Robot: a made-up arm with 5 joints.
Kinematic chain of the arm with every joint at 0, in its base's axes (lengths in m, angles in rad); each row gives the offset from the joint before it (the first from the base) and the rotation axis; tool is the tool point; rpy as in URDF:
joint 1: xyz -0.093 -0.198 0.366 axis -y
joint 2: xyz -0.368 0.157 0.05 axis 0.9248 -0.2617 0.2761
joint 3: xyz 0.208 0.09 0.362 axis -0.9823 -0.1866 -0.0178
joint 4: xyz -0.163 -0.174 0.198 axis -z
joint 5: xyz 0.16 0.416 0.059 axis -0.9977 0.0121 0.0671
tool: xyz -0.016 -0.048 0.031 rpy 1.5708 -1.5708 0
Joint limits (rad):
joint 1: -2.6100..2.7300
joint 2: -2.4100..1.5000
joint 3: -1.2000..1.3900
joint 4: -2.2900..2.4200
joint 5: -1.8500..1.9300
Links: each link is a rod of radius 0.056 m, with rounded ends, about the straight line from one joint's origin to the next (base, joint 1, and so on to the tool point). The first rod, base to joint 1, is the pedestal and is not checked.
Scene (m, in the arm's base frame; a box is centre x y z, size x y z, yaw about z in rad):
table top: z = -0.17
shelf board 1: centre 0.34 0.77 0.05 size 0.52 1.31 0.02 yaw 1
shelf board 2: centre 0.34 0.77 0.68 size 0.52 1.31 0.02 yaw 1
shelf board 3: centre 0.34 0.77 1.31 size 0.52 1.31 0.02 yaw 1
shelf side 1: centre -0.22 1.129 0.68 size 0.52 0.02 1.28 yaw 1
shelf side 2: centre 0.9 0.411 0.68 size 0.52 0.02 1.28 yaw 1
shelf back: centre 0.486 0.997 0.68 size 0.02 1.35 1.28 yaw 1
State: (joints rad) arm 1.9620 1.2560 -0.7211 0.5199 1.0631
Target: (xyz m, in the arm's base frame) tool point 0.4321 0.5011 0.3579
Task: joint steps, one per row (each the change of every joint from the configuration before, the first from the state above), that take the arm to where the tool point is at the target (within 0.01 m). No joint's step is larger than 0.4 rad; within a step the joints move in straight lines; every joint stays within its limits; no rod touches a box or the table.
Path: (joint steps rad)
1: -0.1900 -0.1796 0.3519 -0.1832 0.1445
2: -0.1900 -0.1797 0.3518 -0.1832 0.1445
3: -0.1899 -0.1796 0.3519 -0.1832 0.1444
4: -0.1900 -0.1796 0.3518 -0.1832 0.1445
5: -0.1900 -0.1797 0.3518 -0.1831 0.1445
6: -0.1900 -0.1796 0.3519 -0.1832 0.1445
7: 0.3974 -0.2969 0.0000 0.0429 -0.0727
8: 0.3973 -0.2969 0.0000 0.0429 -0.0726
9: 0.3973 -0.2970 0.0000 0.0429 -0.0727
10: 0.3973 -0.2969 0.0000 0.0429 -0.0727
11: 0.1593 -0.1714 -0.2007 -0.3862 -0.0062
12: 0.1593 -0.1715 -0.2007 -0.3861 -0.0062

